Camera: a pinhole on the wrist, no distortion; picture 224 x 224 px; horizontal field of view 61.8 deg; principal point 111.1 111.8 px. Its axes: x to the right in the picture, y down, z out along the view. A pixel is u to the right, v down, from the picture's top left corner.
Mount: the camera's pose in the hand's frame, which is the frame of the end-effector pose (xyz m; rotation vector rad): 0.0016 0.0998 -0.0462 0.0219 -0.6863 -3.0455
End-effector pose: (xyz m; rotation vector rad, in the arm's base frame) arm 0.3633 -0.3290 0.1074 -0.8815 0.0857 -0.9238
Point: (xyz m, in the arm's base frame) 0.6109 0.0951 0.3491
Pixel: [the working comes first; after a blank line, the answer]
In the camera's frame: 0.0780 0.2283 0.5281

138.7 192.7
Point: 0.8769 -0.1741 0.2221
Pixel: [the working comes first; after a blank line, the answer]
In the camera's frame: -0.2492 0.0059 0.4747

12.9 114.1
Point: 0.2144 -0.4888 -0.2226
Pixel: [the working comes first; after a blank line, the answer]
In the camera's frame: 0.0782 -0.1306 -0.3063

behind the camera
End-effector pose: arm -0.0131 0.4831 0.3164 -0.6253 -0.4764 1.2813
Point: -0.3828 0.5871 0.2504
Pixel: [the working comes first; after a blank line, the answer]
In the camera's frame: -0.0234 -0.0988 0.3269

97.7 55.2
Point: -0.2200 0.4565 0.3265
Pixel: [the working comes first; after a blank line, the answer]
In the camera's frame: 0.0724 0.0415 0.1839

184.8 154.1
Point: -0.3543 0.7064 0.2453
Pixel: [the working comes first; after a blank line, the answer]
In the camera's frame: -0.1461 -0.0998 0.3230

26.4 54.0
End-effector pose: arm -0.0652 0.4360 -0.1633 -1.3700 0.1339 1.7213
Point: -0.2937 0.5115 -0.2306
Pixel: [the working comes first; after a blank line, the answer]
In the camera's frame: -0.0944 0.0619 0.2238

32.1 163.5
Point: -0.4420 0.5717 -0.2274
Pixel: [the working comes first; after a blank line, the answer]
In the camera's frame: -0.1254 0.0645 0.3809

49.5 143.5
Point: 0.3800 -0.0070 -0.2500
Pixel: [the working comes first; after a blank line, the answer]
In the camera's frame: 0.1800 -0.1451 -0.5540

behind the camera
